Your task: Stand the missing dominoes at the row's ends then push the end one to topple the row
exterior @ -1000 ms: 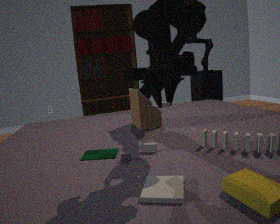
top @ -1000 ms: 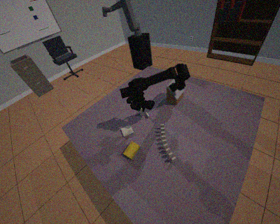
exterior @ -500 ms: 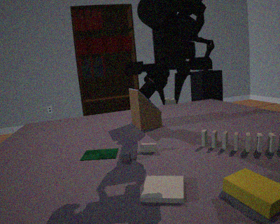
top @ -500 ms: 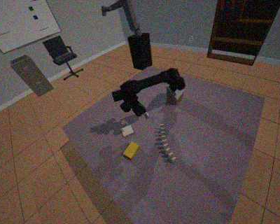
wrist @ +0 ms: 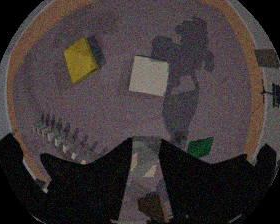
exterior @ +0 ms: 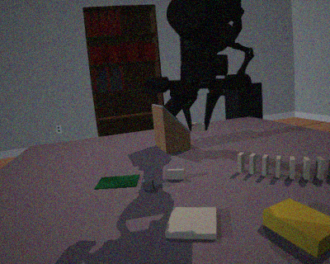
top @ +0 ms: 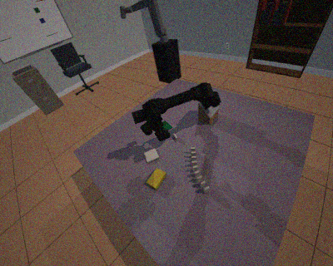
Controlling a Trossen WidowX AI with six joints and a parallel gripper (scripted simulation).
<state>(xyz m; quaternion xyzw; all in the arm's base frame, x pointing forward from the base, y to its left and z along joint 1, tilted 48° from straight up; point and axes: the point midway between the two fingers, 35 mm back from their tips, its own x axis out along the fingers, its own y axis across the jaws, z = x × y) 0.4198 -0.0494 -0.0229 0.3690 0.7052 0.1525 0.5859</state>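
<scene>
My gripper tip is now 14 cm above the flat white tile, 7 cm short of it and 5 cm to the left of it. From my gripper tip the other things lie so: flat green tile 18 cm behind, 16 cm to the right, 15 cm below; then yellow block 17 cm ahead, 13 cm below, 10 cm to the left; then small grey piece 14 cm below, 11 cm behind, 9 cm to the right.
</scene>
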